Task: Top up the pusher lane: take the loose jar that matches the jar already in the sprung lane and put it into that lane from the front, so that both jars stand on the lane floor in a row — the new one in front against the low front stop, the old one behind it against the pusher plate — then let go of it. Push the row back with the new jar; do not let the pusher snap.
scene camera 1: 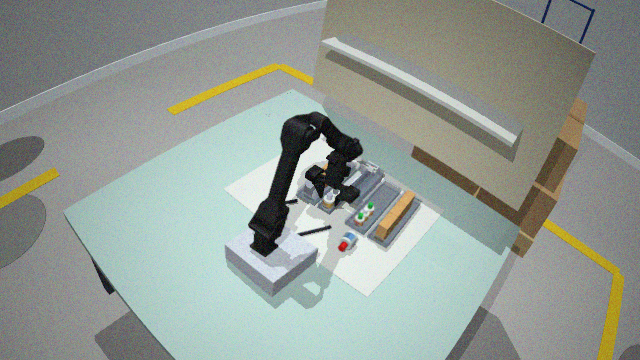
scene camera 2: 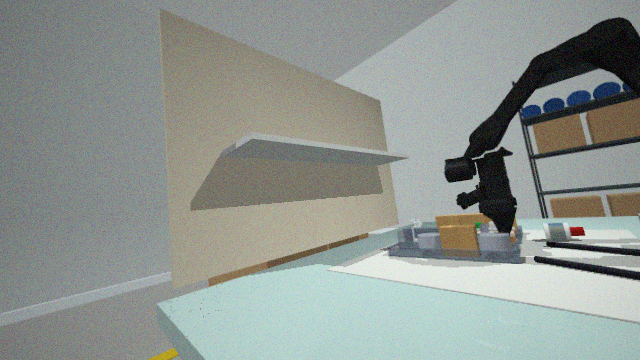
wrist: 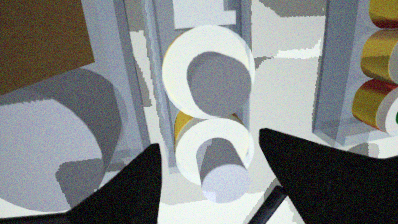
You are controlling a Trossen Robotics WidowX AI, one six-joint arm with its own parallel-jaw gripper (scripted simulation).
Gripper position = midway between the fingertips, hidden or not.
Observation:
My gripper (scene camera 2: 506,238) is open, with nothing in its grasp. I also see a long cardboard box (scene camera 2: 452,236) and a shelf (scene camera 1: 505,128).
My gripper shows as well in scene camera 1 (scene camera 1: 328,202) and in the wrist view (wrist: 210,143). The shelf also shows in scene camera 2 (scene camera 2: 254,145).

